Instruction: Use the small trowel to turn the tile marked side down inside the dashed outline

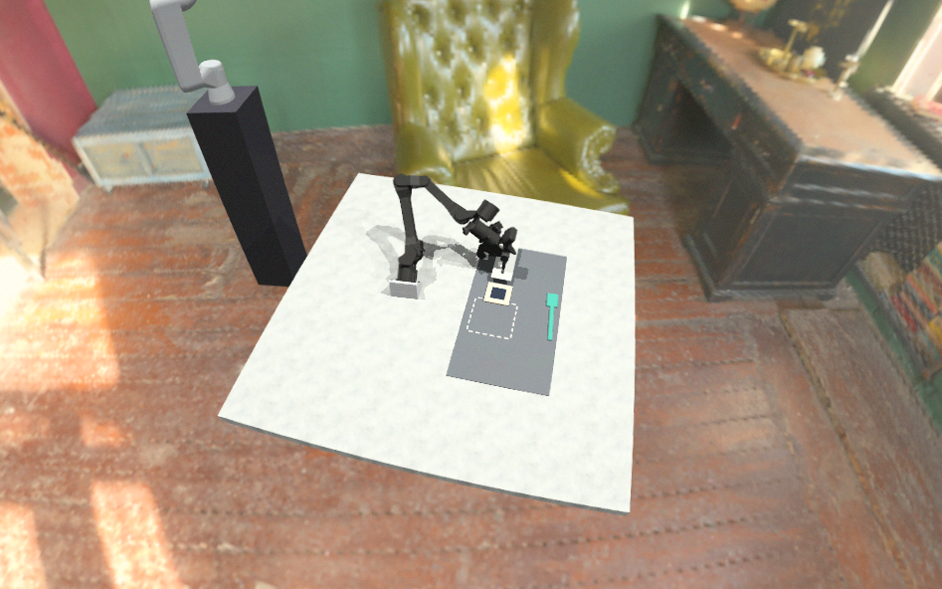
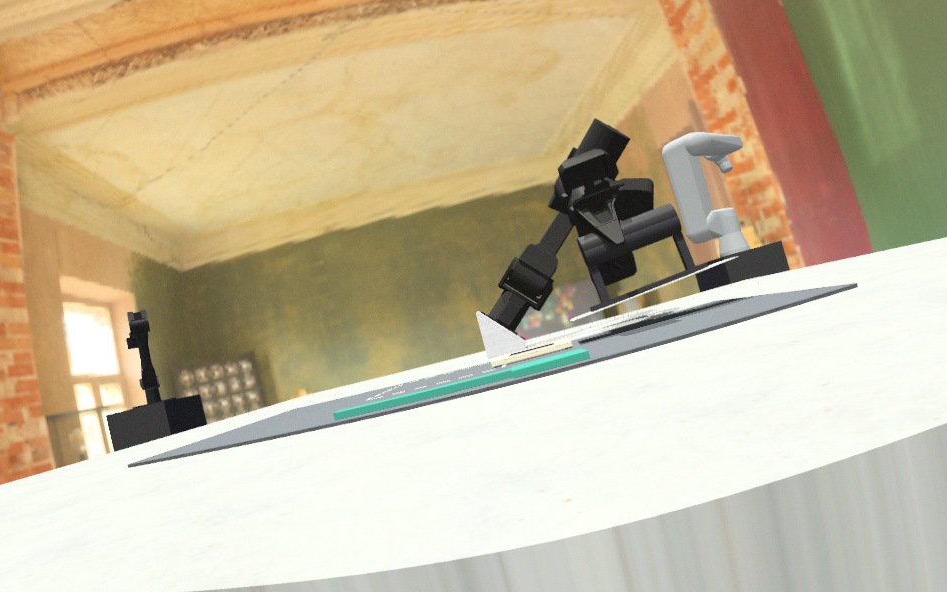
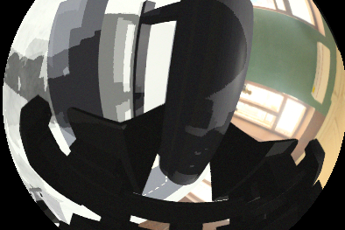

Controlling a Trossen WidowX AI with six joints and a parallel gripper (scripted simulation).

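My gripper tip is 40 mm past the cream tile, 130 mm to the left of it and 80 mm above it. Round my gripper tip: black-handled float 30 mm behind, 10 mm below; then teal trowel 150 mm ahead, 190 mm to the right, 80 mm below; then grey mat 10 mm ahead, 190 mm to the right, 100 mm below.
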